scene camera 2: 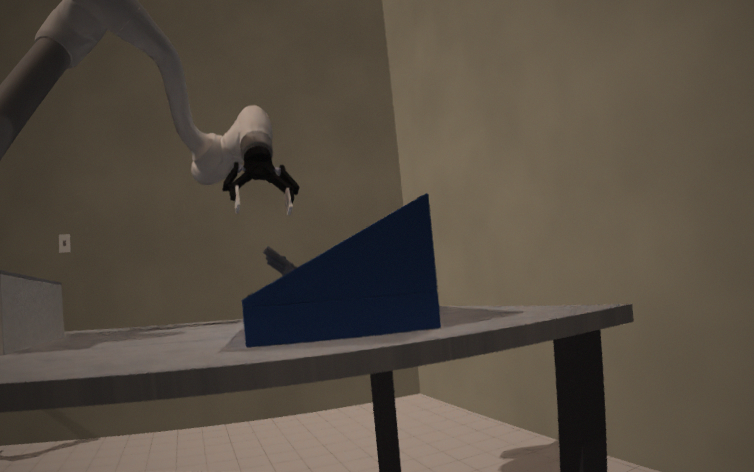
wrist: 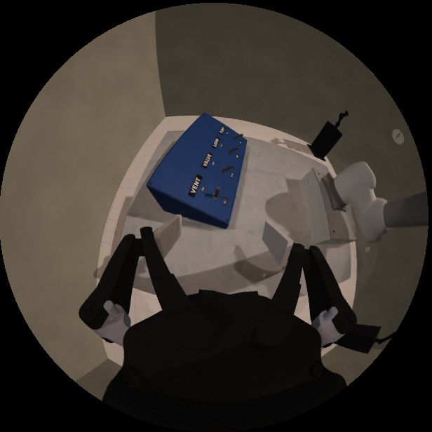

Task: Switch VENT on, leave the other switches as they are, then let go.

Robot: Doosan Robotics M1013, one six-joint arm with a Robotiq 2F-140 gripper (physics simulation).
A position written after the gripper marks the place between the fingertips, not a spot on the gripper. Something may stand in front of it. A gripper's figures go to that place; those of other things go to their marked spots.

Labels:
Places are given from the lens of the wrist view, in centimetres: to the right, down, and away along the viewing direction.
gripper (wrist: 223, 227): 1, 1, 18
blue sloped switch panel (wrist: 184, 182): -9, -10, 36

